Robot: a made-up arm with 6 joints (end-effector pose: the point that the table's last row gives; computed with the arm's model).
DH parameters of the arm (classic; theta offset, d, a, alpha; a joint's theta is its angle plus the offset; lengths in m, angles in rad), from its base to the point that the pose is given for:
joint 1: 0 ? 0 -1.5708
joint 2: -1.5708 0 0.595 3.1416
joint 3: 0 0 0 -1.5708
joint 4: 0 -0.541 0 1.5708
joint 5: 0 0.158 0 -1.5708
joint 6: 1.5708 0 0 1.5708
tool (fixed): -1.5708 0 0 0
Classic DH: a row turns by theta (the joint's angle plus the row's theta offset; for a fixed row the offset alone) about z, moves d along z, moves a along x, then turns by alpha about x.
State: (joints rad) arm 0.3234 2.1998 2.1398 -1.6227 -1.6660 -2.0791
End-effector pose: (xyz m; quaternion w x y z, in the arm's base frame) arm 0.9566 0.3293 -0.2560 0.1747 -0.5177 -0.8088 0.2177
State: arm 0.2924 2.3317 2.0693 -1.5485 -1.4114 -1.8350
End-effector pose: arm 0.8747 0.2596 -0.4192 0.1454 -0.6382 -0.7251 0.2141
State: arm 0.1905 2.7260 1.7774 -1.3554 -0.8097 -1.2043
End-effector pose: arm 0.4287 0.0483 -0.7899 0.0907 0.7486 0.5435 -0.3688
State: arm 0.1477 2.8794 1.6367 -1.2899 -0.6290 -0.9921
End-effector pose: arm 0.1893 -0.0161 -0.8517 0.1781 0.6922 0.5319 -0.4540
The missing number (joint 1, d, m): 0.284
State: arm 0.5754 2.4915 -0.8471 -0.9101 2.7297 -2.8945
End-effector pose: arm -0.0697 -0.1608 0.0386 0.5945 0.7677 0.2130 -0.1088
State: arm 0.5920 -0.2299 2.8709 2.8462 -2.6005 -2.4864
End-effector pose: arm -0.6470 -0.2529 0.8394 0.7977 -0.5025 0.1399 0.3027
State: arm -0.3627 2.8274 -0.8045 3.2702 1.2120 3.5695
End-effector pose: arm -0.2098 0.2472 -0.0092 0.6903 -0.2486 -0.5949 -0.3283
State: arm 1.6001 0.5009 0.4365 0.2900 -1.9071 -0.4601
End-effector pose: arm 0.1271 0.8326 0.8162 0.5999 -0.5299 0.5696 0.1869
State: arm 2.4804 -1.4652 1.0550 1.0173 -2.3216 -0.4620
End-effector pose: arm 0.9269 -0.6159 0.5524 0.5246 0.3295 0.4739 0.6259
